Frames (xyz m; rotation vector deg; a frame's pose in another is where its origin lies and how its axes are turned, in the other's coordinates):
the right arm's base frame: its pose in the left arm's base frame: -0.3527 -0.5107 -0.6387 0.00 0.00 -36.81
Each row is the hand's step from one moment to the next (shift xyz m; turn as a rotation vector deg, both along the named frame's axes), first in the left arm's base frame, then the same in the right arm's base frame.
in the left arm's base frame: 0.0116 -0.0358 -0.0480 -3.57 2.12 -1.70
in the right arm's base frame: 0.0307 -0.0217 -0.0480 -4.13 -0.44 -1.70
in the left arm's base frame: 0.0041 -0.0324 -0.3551 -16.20 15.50 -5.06
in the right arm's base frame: 0.0227 -0.0235 -0.3551 -22.26 2.70 -5.06
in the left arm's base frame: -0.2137 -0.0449 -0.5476 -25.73 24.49 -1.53
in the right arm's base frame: -0.1442 -0.1640 -0.5476 -35.27 4.19 -1.53
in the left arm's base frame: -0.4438 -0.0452 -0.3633 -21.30 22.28 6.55
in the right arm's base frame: -0.3282 -0.3021 -0.3633 -30.40 5.08 6.55
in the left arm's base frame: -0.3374 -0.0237 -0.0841 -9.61 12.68 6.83
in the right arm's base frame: -0.2559 -0.2211 -0.0841 -15.29 4.39 6.83
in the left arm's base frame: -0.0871 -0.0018 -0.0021 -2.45 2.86 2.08
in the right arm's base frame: -0.0687 -0.0536 -0.0021 -3.68 0.82 2.08
